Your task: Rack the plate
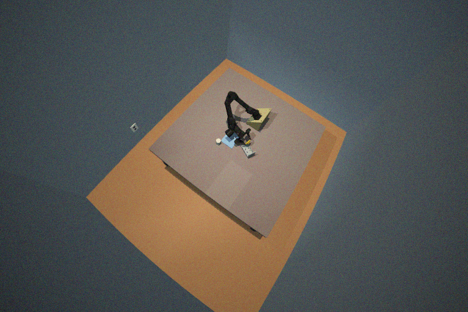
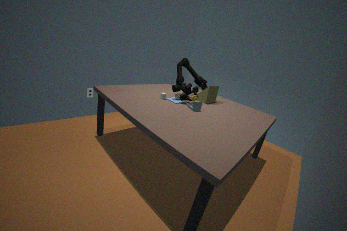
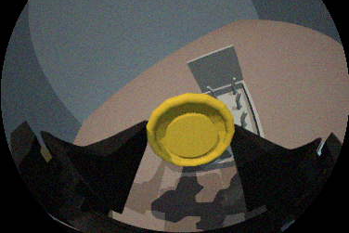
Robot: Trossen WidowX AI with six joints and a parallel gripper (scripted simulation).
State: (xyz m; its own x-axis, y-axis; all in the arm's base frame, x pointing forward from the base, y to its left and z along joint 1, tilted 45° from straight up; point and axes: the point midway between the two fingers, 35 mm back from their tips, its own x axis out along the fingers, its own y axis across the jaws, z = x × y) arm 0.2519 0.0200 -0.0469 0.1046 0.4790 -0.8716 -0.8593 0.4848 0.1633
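My gripper tip is now 40 mm short of the dish rack, 30 mm to the right of it and 40 mm above it. The rest, counted from my gripper tip: light blue mat: 50 mm ahead, 160 mm to the right, 70 mm below; then yellow plate: 10 mm to the right; then white cup: 160 mm ahead, 230 mm to the right, 40 mm below.
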